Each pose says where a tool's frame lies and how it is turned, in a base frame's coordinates. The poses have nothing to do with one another.
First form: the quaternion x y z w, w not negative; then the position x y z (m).
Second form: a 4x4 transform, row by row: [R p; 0 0 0 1], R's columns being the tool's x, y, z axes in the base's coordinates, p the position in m. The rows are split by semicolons. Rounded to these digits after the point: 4 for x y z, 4 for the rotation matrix.
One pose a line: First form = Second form
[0.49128 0.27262 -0.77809 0.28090 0.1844 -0.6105 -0.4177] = -0.3595 0.7050 -0.6114 0.1844; -0.1693 -0.6935 -0.7002 -0.6105; -0.9177 -0.1482 0.3686 -0.4177; 0 0 0 1
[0.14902 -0.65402 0.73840 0.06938 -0.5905 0.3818 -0.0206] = -0.9460 -0.2974 0.1293 -0.5905; -0.0925 -0.1349 -0.9865 0.3818; 0.3108 -0.9452 0.1001 -0.0206; 0 0 0 1
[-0.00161 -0.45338 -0.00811 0.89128 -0.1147 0.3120 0.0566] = 0.5888 0.0159 -0.8081 -0.1147; -0.0130 0.9999 0.0102 0.3120; 0.8082 0.0045 0.5889 0.0566; 0 0 0 1
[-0.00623 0.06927 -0.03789 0.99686 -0.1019 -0.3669 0.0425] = 0.9875 0.0747 0.1386 -0.1019; -0.0764 0.9971 0.0072 -0.3669; -0.1376 -0.0177 0.9903 0.0425; 0 0 0 1
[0.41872 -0.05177 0.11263 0.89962 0.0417 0.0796 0.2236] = 0.9693 -0.2460 0.0012 0.0417; 0.1593 0.6240 -0.7650 0.0796; 0.1875 0.7417 0.6440 0.2236; 0 0 0 1
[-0.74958 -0.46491 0.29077 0.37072 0.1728 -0.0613 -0.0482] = 0.3986 0.4814 -0.7806 0.1728; 0.9126 -0.2928 0.2854 -0.0613; -0.0912 -0.8261 -0.5560 -0.0482; 0 0 0 1
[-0.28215 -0.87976 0.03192 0.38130 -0.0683 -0.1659 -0.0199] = -0.5500 0.4721 -0.6889 -0.0683; 0.5208 0.8387 0.1590 -0.1659; 0.6529 -0.2713 -0.7072 -0.0199; 0 0 0 1
